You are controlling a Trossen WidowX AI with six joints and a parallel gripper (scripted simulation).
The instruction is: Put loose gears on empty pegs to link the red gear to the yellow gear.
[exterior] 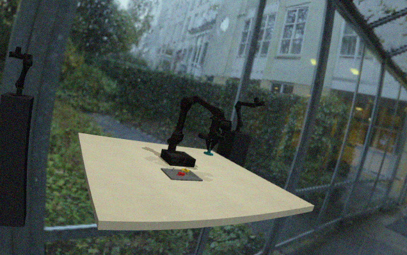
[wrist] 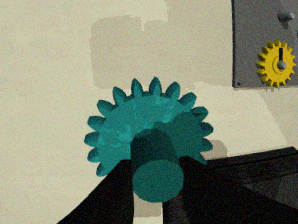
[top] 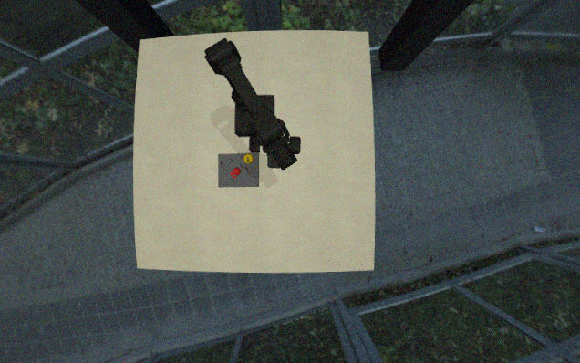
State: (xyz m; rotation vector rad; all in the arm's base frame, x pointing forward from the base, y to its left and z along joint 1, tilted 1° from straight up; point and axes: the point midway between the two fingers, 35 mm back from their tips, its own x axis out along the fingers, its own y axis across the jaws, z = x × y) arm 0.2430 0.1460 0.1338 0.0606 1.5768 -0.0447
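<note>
Right now my gripper tip is 220 mm to the left of the red gear, 140 mm above it and 80 mm short of it. The rest, counted from my gripper tip: teal gear: 10 mm below; then red arrow: 240 mm to the right, 150 mm below, 100 mm ahead; then yellow gear: 160 mm to the right, 140 mm below, 20 mm ahead.
</note>
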